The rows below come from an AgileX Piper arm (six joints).
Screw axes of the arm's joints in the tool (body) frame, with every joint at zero. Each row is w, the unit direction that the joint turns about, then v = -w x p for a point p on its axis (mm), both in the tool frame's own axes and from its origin. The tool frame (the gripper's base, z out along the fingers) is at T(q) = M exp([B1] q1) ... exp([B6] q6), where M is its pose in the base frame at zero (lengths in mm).
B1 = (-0.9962, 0, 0.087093, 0, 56.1, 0)
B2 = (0, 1, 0, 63.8, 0, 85)
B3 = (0, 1, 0, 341.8, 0, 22)
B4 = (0, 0, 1, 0, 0, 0)
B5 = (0, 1, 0, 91, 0, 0)
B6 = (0, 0, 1, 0, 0, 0)
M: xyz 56.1 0 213.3 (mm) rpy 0 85 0 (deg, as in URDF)
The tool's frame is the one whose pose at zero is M.
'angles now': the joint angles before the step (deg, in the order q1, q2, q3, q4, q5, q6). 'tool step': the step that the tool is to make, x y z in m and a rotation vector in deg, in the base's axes. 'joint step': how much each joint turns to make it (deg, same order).
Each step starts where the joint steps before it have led.
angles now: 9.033, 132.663, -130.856, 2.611, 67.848, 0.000
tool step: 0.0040, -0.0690, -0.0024, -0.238, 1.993, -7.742
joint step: -7.817, 0.016, 0.219, -0.056, 1.772, 0.003
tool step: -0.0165, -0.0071, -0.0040, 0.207, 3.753, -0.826
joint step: -0.837, -3.904, 7.655, 0.261, 0.000, -0.006
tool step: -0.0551, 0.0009, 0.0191, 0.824, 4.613, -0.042
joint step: -0.001, -12.854, 17.390, 0.856, 0.071, -0.001
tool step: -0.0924, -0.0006, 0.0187, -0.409, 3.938, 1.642
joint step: 0.003, -18.909, 23.078, -0.002, -0.127, -1.693
